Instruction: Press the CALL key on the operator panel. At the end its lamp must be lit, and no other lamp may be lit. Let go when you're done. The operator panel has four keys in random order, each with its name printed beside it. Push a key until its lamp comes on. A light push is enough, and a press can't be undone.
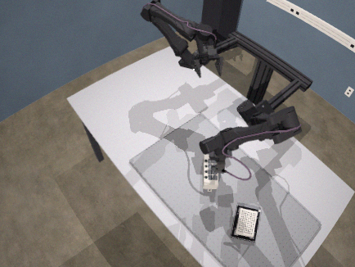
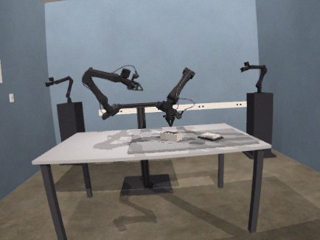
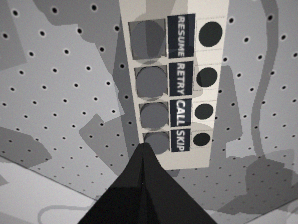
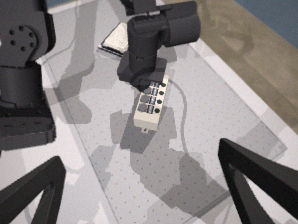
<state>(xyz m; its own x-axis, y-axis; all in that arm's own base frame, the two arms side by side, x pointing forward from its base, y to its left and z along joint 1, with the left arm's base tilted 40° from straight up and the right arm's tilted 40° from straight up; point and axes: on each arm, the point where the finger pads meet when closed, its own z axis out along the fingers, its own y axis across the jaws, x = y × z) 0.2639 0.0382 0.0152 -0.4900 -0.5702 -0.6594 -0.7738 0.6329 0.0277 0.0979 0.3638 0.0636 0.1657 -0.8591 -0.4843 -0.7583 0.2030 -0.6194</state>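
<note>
Now: left hand 2 cm short of the operator panel, 1 cm to the right of it and 6 cm above it.
</note>
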